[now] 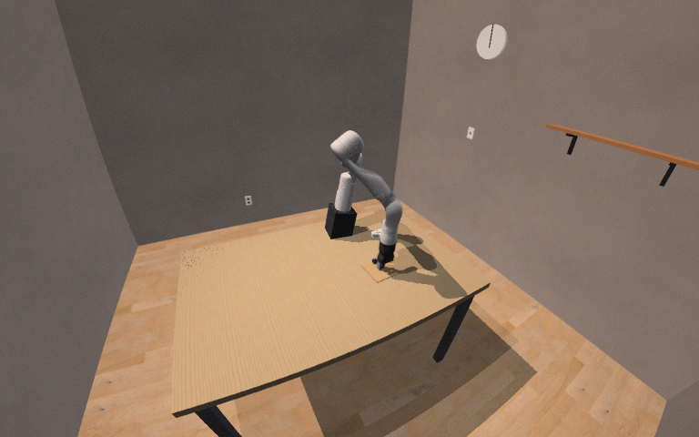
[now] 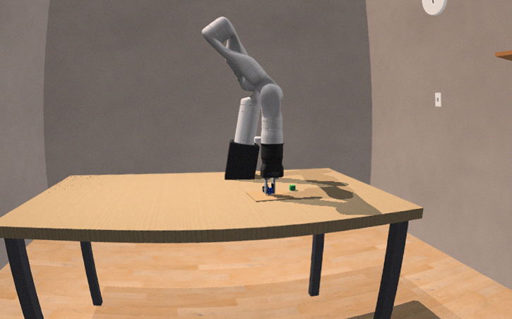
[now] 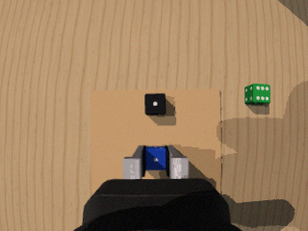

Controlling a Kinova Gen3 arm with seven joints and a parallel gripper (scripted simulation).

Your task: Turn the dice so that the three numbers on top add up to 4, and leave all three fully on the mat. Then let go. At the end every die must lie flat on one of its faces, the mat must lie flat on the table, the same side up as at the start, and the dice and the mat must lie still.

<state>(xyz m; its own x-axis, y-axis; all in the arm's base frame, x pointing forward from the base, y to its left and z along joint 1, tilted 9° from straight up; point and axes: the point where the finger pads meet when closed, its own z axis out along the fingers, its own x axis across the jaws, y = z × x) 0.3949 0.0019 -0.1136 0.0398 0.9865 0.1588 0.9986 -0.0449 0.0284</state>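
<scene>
Now: the blue die 1 cm below my hand. From my hand the other things lie so: black die 5 cm behind, 1 cm below; tan mat 3 cm below; green die 11 cm to the left, 6 cm behind, 2 cm below.
</scene>
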